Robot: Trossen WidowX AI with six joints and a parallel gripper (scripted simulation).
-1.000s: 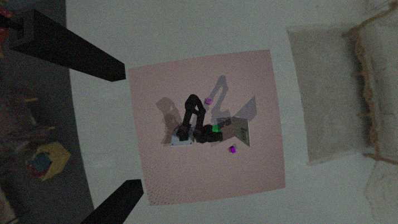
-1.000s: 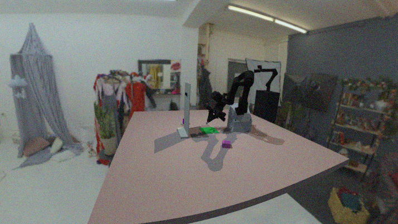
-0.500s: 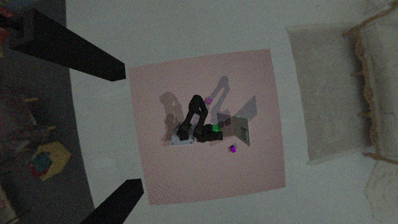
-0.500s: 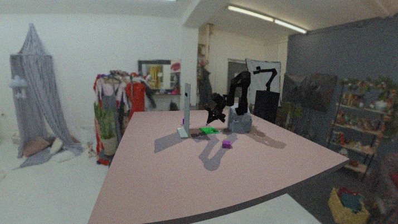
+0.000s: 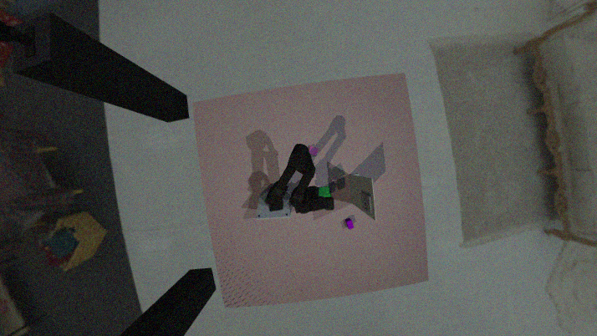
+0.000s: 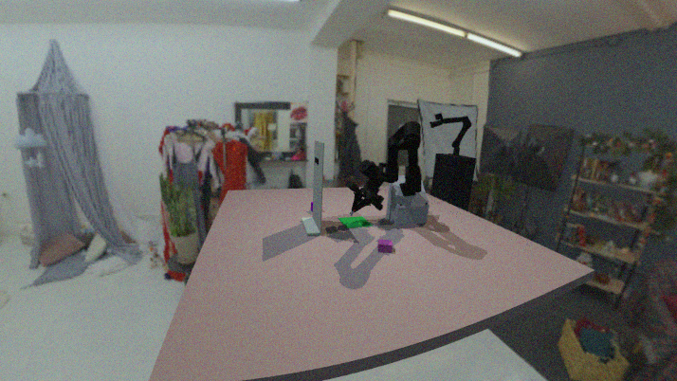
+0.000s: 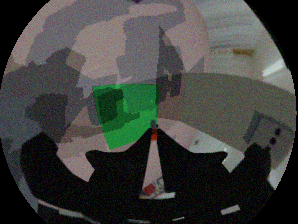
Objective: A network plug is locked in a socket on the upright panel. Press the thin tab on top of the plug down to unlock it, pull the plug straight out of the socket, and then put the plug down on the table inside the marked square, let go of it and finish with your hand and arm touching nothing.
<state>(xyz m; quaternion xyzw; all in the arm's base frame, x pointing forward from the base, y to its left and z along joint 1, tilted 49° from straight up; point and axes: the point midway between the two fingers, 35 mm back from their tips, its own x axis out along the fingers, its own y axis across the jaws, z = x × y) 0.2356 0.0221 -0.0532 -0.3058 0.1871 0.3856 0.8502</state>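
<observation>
My gripper tip is 5 cm above the green marked square and 1 cm past it. Round my gripper tip: purple block (28 cm to the left, 3 cm below, 2 cm behind); then grey upright panel (17 cm ahead, 11 cm above, 2 cm to the left).
</observation>
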